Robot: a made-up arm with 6 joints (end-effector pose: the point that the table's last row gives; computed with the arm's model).
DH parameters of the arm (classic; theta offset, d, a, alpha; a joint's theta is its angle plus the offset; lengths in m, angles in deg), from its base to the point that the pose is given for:
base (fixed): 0 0.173 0 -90
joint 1: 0 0.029 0.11 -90
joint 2: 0 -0.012 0.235 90
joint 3: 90 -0.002 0.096 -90
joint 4: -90 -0.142 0.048 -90
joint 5: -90 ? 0.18 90
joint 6: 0 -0.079 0.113 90
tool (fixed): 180 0.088 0 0
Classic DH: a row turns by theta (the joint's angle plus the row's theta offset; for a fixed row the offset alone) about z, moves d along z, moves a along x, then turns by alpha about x.
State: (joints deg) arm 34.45 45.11 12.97 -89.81 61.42 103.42
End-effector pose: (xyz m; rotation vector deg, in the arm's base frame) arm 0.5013 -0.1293 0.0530 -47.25 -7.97 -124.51
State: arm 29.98 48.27 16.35 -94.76 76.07 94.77
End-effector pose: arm 0.5236 -0.2320 0.0914 -37.66 16.28 -135.39
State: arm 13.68 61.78 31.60 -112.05 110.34 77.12
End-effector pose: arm 0.3923 -0.5206 0.1100 12.60 84.75 -147.08
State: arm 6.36 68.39 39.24 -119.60 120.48 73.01
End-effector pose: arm 0.2939 -0.5735 0.0669 39.14 108.31 -137.23
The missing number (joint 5, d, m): 0.022
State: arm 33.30 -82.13 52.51 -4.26 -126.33 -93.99
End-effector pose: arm 0.1334 0.3159 -0.0342 38.42 0.97 -121.01
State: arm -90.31 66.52 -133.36 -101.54 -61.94 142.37
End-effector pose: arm -0.0895 -0.1886 0.5557 5.67 2.01 -106.47
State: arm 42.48 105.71 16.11 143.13 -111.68 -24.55
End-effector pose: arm 0.1123 -0.3924 -0.0440 -57.12 -141.79 -14.79
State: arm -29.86 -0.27 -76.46 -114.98 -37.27 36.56
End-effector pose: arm 0.4972 0.0814 0.2450 -94.95 96.33 -101.70
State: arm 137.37 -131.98 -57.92 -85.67 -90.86 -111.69
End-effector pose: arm 0.0730 0.3285 0.2238 111.27 -54.22 45.29
